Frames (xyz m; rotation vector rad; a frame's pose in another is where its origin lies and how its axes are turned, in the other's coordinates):
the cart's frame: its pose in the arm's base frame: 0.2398 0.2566 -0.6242 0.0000 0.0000 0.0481
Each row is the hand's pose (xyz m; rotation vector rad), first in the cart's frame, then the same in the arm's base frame.
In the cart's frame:
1: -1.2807 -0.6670 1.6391 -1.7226 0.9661 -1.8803
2: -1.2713 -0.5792 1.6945 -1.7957 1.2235 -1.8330
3: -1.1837 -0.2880 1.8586 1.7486 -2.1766 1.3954
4: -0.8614 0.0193 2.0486 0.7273 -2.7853 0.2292
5: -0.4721 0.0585 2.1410 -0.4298 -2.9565 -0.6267
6: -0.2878 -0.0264 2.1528 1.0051 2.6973 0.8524
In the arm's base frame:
1: -1.0073 -0.4712 1.0149 -1.7304 0.9165 -1.8500
2: -1.0022 -0.3831 1.0703 -1.8092 1.1700 -1.8068
3: -0.9287 -0.0880 1.2344 -1.8114 2.1469 -1.4042
4: -0.6215 0.2345 1.4244 0.7949 -2.7701 0.2383
5: -0.2346 0.2923 1.5168 -0.3575 -2.9571 -0.6214
6: -0.0464 0.2164 1.5286 0.9438 2.7319 0.8607

